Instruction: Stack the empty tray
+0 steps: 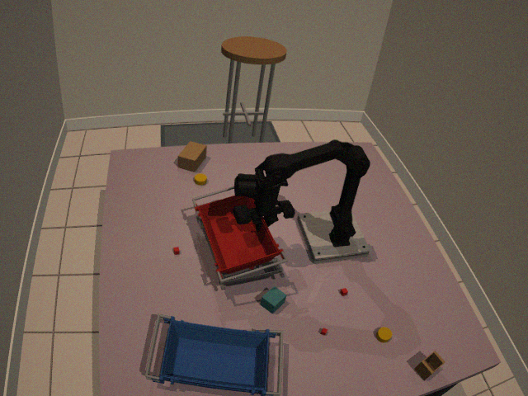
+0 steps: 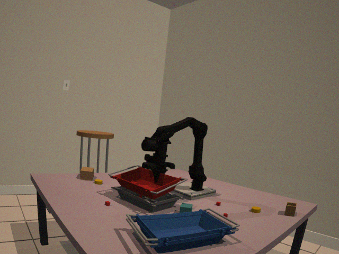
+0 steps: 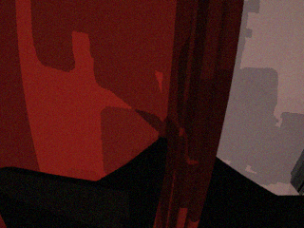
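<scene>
Now: the red tray 8 cm ahead of my gripper tip, 2 cm above it and 1 cm to the left of it. From my gripper tip the other things lie so: teal cube: 22 cm to the left, 8 cm below, 1 cm behind; then small brown box: 57 cm to the left, 45 cm behind, 9 cm below; then tan box: 51 cm to the right, 18 cm ahead, 8 cm below.
</scene>
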